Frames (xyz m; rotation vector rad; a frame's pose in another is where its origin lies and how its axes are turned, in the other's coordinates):
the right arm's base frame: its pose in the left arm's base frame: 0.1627 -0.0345 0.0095 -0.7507 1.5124 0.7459
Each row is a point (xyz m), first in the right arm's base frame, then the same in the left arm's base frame.
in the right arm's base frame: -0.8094 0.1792 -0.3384
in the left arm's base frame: -0.1294 -0.1769 0.8438
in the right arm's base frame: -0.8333 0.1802 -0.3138
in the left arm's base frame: -0.1145 -0.1555 0.8661
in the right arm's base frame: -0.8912 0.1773 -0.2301
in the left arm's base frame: -0.0601 -0.0872 0.9185
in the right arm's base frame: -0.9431 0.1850 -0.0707
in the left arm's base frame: 0.0292 0.0486 0.9603
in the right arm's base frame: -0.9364 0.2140 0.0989
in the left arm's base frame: 0.1035 0.2030 0.9436
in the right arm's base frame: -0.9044 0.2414 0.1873
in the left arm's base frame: 0.1305 0.2897 0.9068
